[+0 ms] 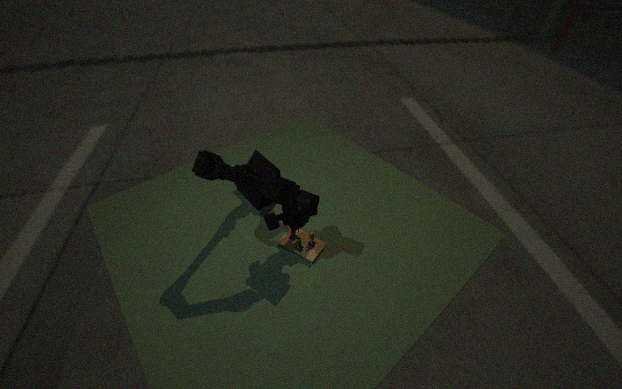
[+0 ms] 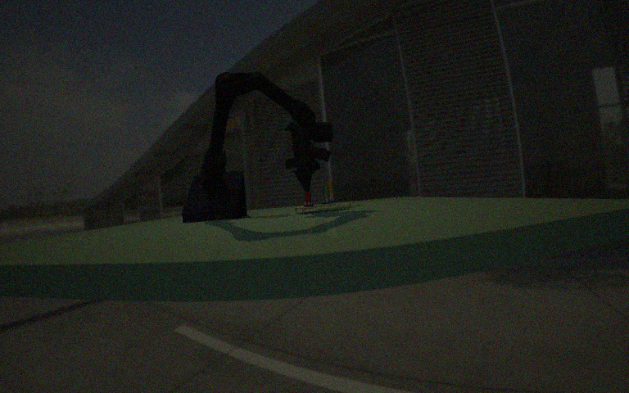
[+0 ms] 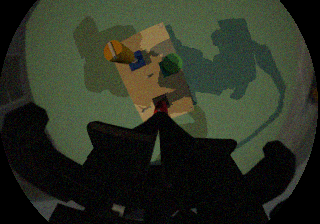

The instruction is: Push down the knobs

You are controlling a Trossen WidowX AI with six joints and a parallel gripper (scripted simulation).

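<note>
Right now my gripper tip is 1 cm above the red knob. Also, from my gripper tip: orange knob: 7 cm ahead, 4 cm to the left, 1 cm above.
</note>
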